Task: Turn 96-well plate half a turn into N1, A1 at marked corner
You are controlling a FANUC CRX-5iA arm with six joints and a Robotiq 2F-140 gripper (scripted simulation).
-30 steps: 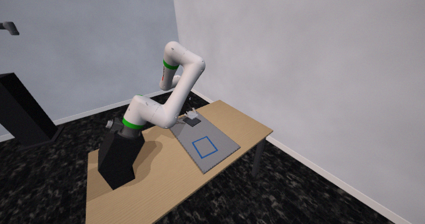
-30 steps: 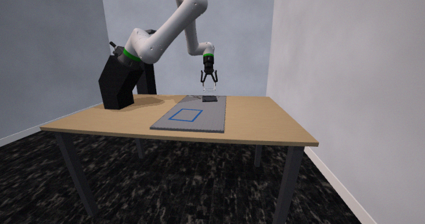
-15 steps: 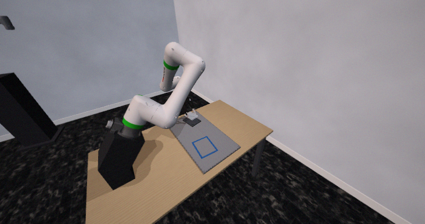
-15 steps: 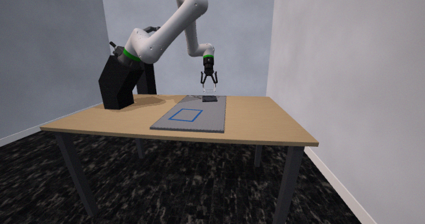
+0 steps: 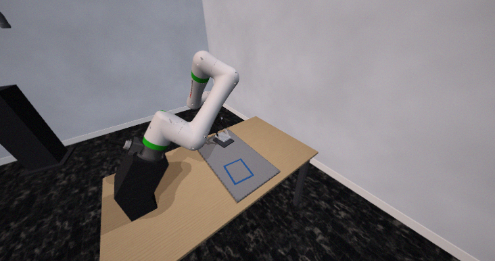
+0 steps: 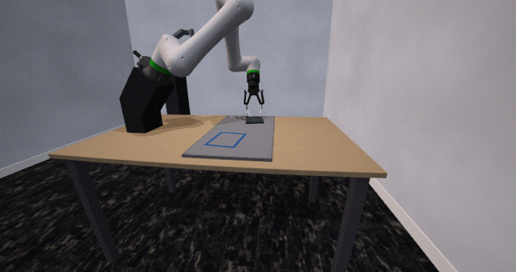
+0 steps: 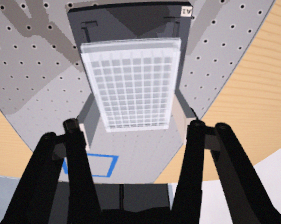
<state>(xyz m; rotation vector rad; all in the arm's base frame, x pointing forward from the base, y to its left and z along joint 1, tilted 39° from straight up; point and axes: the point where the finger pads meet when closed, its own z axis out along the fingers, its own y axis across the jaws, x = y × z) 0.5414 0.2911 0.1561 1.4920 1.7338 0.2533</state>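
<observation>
Now: hand 70 mm above the dark plate nest N1. The rest, counted from my hand: white 96-well plate (30 mm below); A1 label (30 mm ahead, 90 mm to the left, 60 mm below).
</observation>
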